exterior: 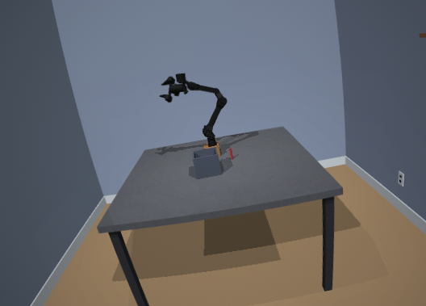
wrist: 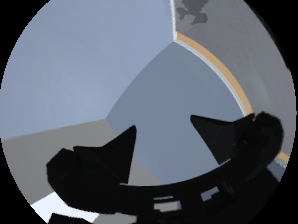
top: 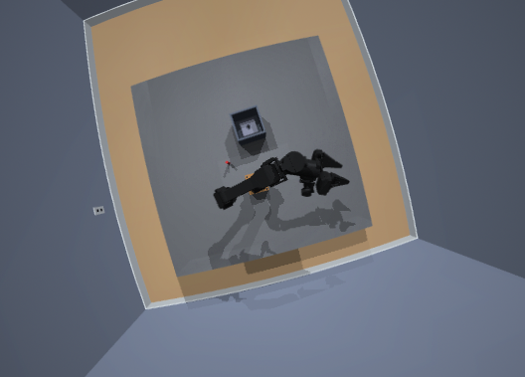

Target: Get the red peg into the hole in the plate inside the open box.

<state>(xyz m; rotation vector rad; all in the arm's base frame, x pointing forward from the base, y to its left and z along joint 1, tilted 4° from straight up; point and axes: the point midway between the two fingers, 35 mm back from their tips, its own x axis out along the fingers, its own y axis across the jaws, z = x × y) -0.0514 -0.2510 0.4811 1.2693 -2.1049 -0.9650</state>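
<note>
Right now my gripper tip is 22 cm short of the red peg, 42 cm to the right of it and 51 cm above it. The rest, counted from my gripper tip: plate: 38 cm ahead, 24 cm to the left, 50 cm below.
</note>
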